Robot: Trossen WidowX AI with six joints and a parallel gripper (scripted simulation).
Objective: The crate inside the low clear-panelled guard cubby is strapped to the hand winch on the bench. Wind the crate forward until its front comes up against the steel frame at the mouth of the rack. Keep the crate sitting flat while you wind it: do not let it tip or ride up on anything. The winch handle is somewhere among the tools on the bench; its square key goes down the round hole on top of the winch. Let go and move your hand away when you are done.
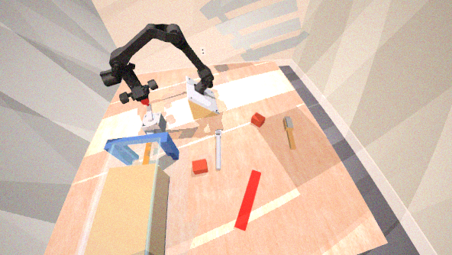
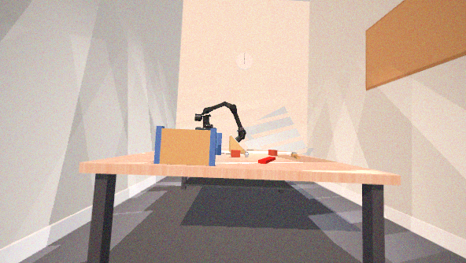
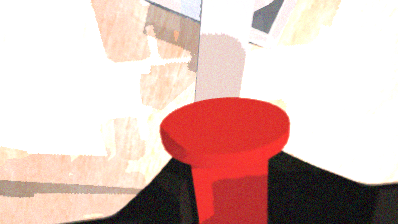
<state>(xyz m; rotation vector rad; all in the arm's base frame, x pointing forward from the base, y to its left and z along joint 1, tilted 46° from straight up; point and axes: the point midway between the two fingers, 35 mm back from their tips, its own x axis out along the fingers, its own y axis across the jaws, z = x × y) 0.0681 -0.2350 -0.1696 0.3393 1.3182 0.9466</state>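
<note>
My gripper tip is now 40 mm short of the grey crank arm, 10 mm to the right of it and 10 mm above it. Round my gripper tip: blue steel frame 260 mm ahead, 10 mm to the left, 10 mm below; grey winch 80 mm ahead, 20 mm to the left, 80 mm below; red grip 20 mm above.
</note>
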